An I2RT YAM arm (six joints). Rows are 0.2 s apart.
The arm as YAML. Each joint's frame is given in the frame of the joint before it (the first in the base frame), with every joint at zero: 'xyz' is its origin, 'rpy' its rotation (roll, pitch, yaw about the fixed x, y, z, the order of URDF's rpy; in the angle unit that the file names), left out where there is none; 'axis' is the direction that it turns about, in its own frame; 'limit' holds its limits. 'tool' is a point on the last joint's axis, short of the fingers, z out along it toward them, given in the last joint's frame.
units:
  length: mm
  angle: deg
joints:
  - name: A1
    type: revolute
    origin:
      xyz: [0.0, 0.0, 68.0]
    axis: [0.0, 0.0, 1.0]
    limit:
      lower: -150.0
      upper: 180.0
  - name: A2
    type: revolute
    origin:
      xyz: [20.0, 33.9, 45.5]
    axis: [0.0, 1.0, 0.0]
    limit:
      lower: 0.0
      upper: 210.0
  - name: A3
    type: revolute
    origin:
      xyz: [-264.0, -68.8, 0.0]
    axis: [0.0, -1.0, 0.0]
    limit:
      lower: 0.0
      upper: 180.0
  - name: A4
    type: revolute
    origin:
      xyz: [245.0, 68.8, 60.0]
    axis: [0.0, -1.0, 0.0]
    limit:
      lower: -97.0
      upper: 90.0
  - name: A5
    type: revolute
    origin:
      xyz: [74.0, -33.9, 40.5]
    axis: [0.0, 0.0, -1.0]
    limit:
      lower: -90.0
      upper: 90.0
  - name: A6
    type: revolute
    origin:
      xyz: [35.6, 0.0, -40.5]
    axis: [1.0, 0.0, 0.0]
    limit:
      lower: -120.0
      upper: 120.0
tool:
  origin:
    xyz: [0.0, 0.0, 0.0]
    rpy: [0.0, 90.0, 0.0]
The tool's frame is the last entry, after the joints.
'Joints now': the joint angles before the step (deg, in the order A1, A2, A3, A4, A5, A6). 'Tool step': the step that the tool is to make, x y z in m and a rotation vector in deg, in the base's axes. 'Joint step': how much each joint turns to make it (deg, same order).
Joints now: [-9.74 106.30 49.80 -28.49 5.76 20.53]
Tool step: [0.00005 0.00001 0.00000 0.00 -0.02 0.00]
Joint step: [0.00 0.00 0.00 0.02 0.00 0.00]
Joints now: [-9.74 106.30 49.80 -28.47 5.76 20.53]
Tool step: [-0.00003 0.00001 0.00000 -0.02 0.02 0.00]
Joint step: [0.00 0.00 0.00 -0.02 0.02 0.00]
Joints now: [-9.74 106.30 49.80 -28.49 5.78 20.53]
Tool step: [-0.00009 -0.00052 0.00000 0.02 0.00 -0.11]
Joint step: [-0.11 0.00 0.00 -0.01 -0.02 0.00]
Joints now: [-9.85 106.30 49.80 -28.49 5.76 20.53]
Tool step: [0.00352 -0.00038 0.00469 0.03 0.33 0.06]
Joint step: [0.05 -0.02 1.42 -1.77 0.03 -0.01]
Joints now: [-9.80 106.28 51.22 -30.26 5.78 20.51]
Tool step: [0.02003 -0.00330 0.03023 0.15 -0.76 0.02]
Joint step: [0.00 -0.72 7.61 -7.61 -0.28 0.00]
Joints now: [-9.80 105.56 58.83 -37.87 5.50 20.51]
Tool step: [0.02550 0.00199 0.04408 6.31 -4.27 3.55]
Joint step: [0.30 -0.79 10.12 -7.67 -7.28 -2.38]
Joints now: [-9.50 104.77 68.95 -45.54 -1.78 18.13]
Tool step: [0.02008 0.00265 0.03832 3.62 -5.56 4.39]
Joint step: [0.44 -0.20 8.43 -3.95 -5.14 -3.03]
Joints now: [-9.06 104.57 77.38 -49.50 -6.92 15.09]
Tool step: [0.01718 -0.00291 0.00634 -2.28 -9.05 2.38]
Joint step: [-0.02 0.18 0.48 8.69 0.05 -2.55]
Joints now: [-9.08 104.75 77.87 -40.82 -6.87 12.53]
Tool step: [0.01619 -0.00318 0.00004 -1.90 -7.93 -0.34]
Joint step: [-0.02 0.89 -0.44 9.47 0.70 0.01]
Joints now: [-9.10 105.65 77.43 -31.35 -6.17 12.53]
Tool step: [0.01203 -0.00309 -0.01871 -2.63 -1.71 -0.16]
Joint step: [0.02 3.14 -0.72 5.88 2.08 -1.06]
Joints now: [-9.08 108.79 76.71 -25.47 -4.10 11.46]
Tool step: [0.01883 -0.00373 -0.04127 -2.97 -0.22 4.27]
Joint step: [-0.09 7.13 0.00 7.45 0.09 -5.25]
